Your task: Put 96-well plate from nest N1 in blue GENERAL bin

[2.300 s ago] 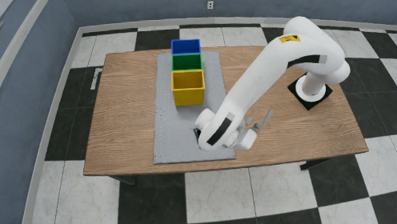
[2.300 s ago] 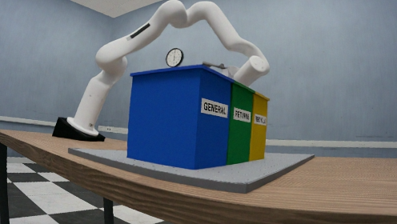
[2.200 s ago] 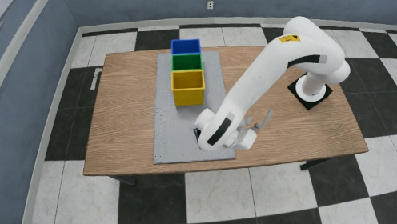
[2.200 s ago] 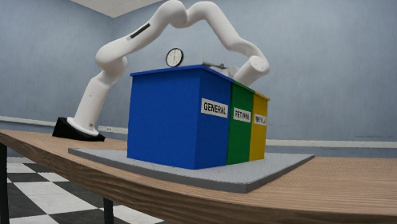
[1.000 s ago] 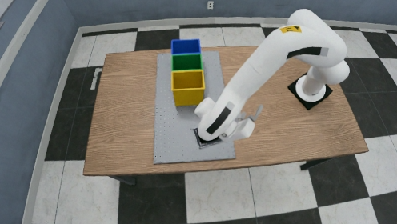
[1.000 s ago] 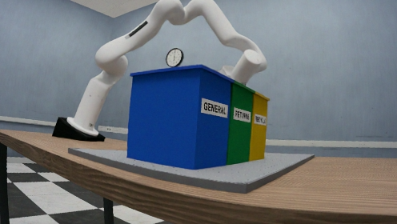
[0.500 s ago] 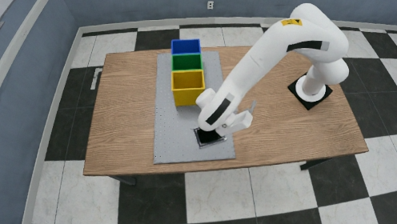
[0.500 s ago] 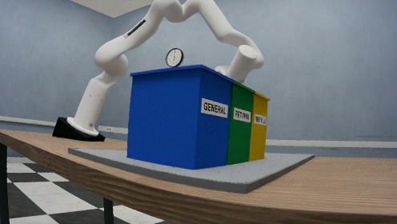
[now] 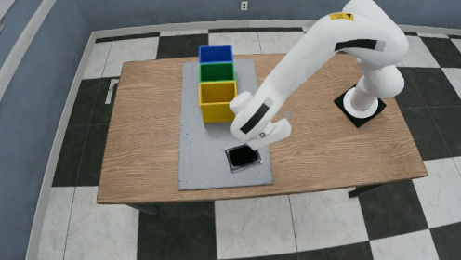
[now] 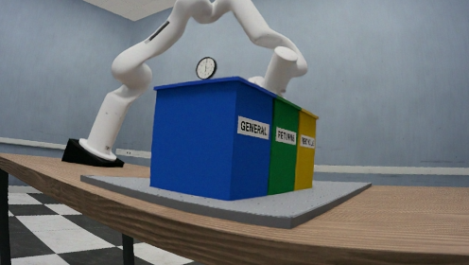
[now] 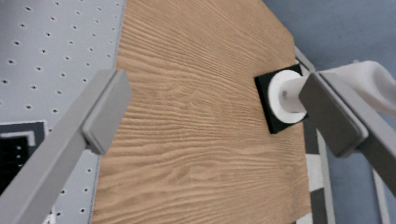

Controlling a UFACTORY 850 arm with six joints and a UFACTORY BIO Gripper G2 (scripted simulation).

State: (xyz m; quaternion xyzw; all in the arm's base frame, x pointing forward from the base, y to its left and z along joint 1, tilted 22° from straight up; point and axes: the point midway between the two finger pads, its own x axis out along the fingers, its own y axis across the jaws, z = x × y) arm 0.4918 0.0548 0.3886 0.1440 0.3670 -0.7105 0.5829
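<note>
The black 96-well plate lies 14 cm ahead of my hand, 5 cm to the left of it and 21 cm below it. The rest, counted from my hand: green bin: 18 cm ahead, 36 cm to the right, 14 cm below; plate nest N1: 14 cm ahead, 5 cm to the left, 22 cm below; yellow bin: 20 cm ahead, 23 cm to the right, 14 cm below.
</note>
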